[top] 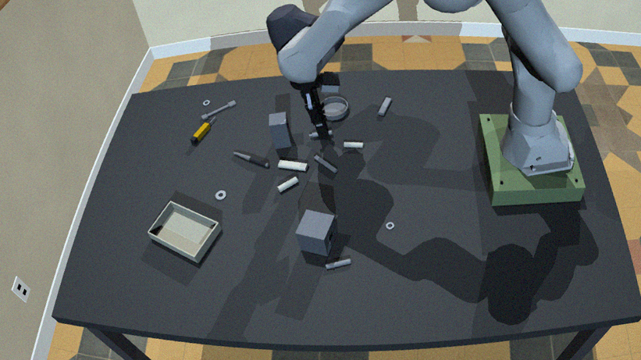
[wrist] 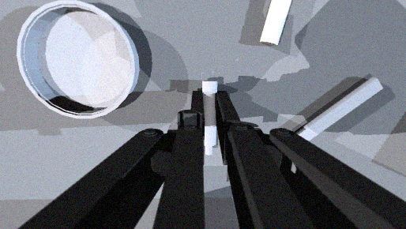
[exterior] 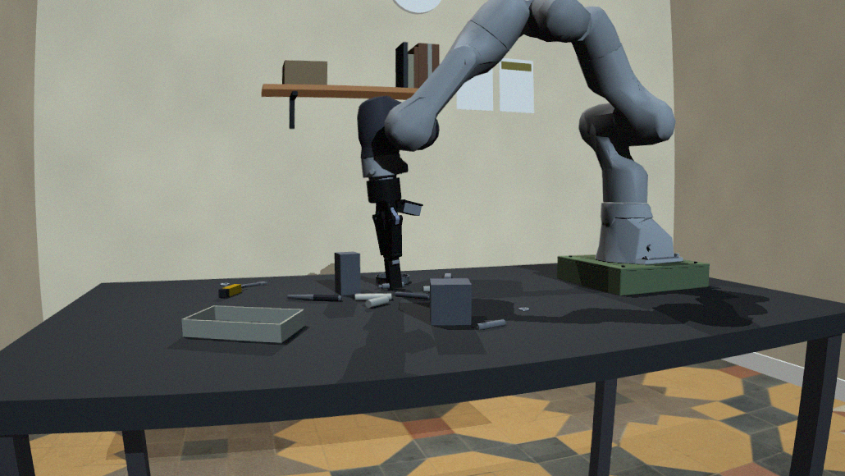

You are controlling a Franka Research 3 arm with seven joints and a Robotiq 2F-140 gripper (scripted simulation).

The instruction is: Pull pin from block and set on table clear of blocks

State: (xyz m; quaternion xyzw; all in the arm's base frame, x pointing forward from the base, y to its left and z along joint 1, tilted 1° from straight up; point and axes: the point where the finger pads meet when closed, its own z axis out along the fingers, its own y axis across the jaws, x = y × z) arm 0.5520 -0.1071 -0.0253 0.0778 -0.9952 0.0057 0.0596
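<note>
Now: hand 30 mm above the pin and 20 mm short of it. Round my hand: yellow-handled screwdriver 360 mm ahead, 40 mm to the right, 30 mm below; round dish 100 mm to the right, 30 mm below, 20 mm behind; tray 330 mm to the left, 330 mm ahead, 30 mm below.
</note>
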